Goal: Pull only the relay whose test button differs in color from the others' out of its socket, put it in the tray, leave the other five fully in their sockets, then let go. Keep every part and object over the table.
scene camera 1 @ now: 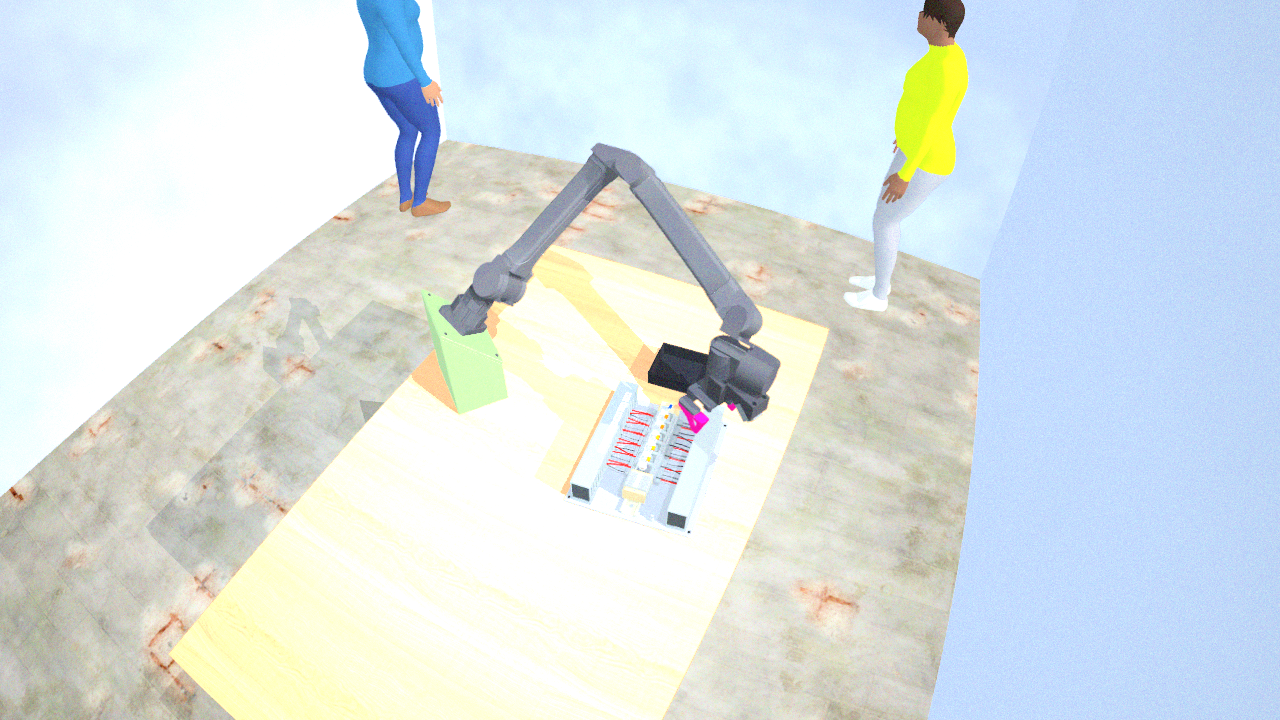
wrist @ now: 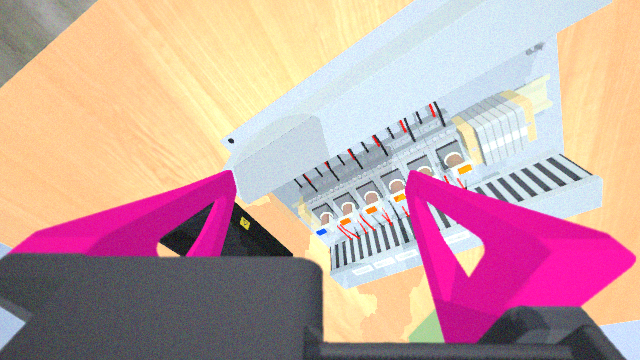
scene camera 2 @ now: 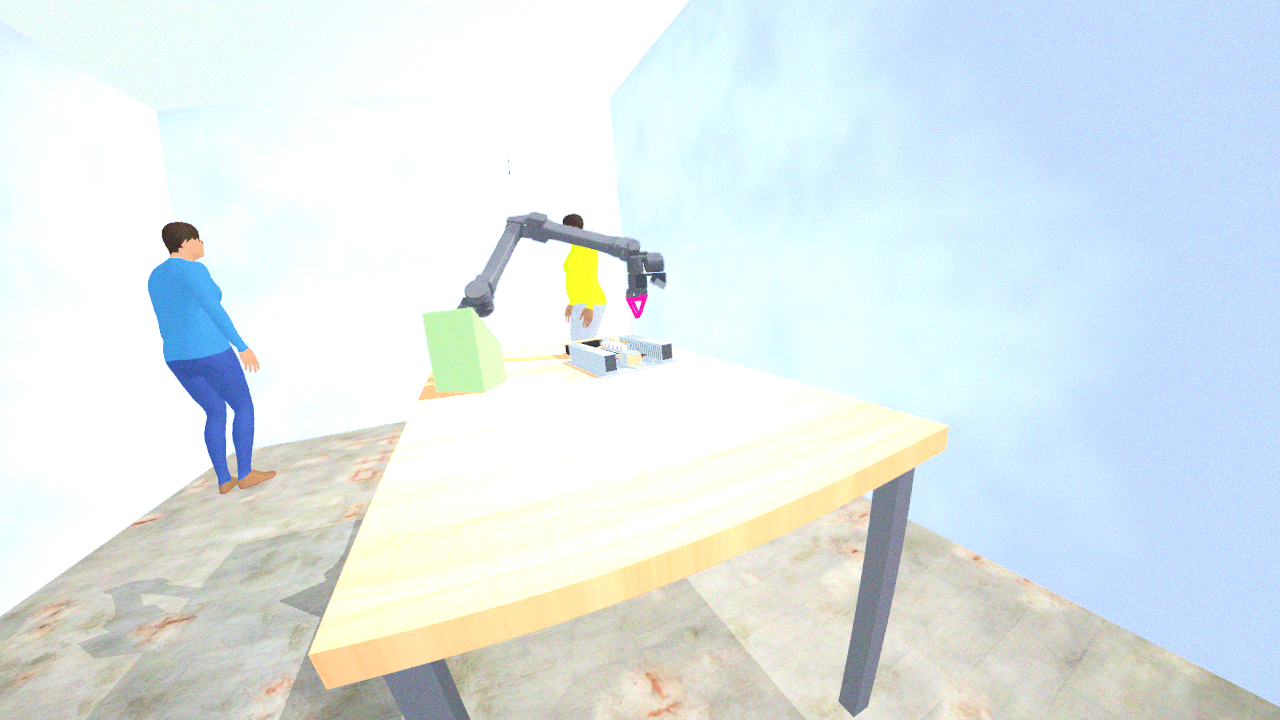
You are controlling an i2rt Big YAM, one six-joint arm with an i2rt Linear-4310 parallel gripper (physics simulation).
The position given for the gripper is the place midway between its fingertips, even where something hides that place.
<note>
In view: the gripper [scene camera 1: 712,420], a clear relay [wrist: 323,227] and a black tray [scene camera 1: 674,367].
The gripper also shows in the wrist view [wrist: 320,180].
</note>
